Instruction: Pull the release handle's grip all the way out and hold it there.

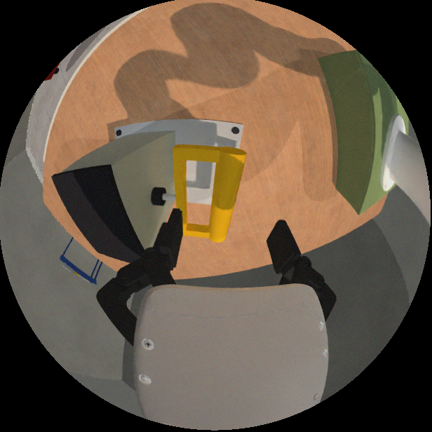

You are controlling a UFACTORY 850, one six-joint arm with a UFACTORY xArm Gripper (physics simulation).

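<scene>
The release handle is a yellow rectangular loop with a thick round grip bar (227, 196) on its right side. A short metal rod (169, 197) joins the loop's left side to a black collar (158, 196) on the pale side of a dark-fronted housing (142, 175). My gripper (229, 226) is open and empty. Its left finger is close to the lower left corner of the yellow loop, and its right finger is apart from the grip, to the lower right. Whether the left finger touches the loop cannot be told.
A grey base plate (195, 127) with dark bolts lies beneath the housing and handle on the wooden table (280, 110). A green block (350, 125) with a white cylindrical part (412, 165) stands at the right. A blue frame (77, 269) shows beyond the table's lower left edge.
</scene>
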